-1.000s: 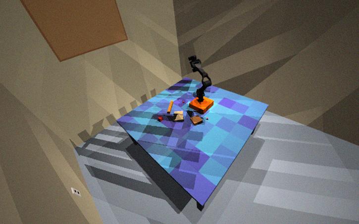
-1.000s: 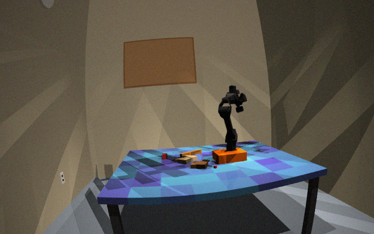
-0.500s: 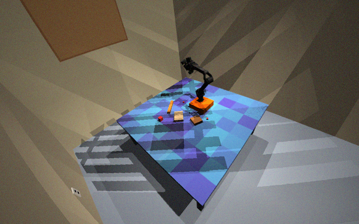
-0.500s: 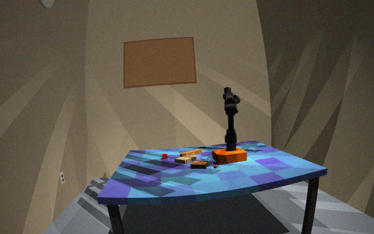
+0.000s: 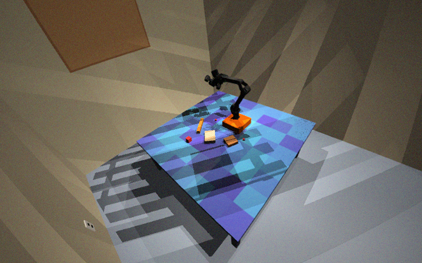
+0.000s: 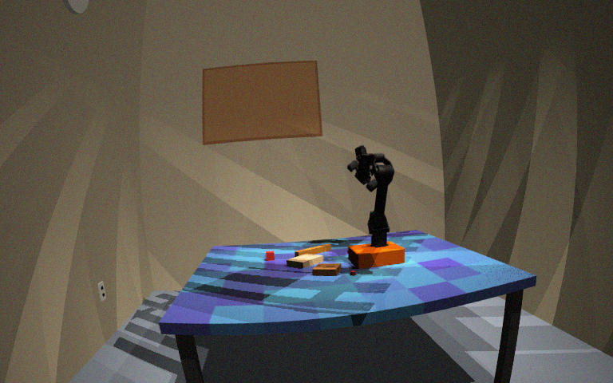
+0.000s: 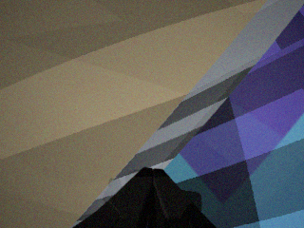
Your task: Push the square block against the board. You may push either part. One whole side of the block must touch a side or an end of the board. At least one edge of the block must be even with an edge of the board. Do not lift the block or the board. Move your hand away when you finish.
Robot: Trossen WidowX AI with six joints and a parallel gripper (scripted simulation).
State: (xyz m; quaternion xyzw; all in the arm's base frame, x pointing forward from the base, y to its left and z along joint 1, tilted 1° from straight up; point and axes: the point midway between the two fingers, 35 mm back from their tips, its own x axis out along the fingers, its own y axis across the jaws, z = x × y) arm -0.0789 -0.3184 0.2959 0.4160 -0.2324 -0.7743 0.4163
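The brown square block is 38 cm ahead of my gripper tip, 43 cm to the left of it and 33 cm below it. The rest, counted from my gripper tip: long narrow orange board: 31 cm ahead, 4 cm to the left, 32 cm below; pale tan flat slab: 41 cm ahead, 22 cm to the left, 33 cm below; small red cube: 54 cm ahead, 6 cm to the left, 32 cm below.
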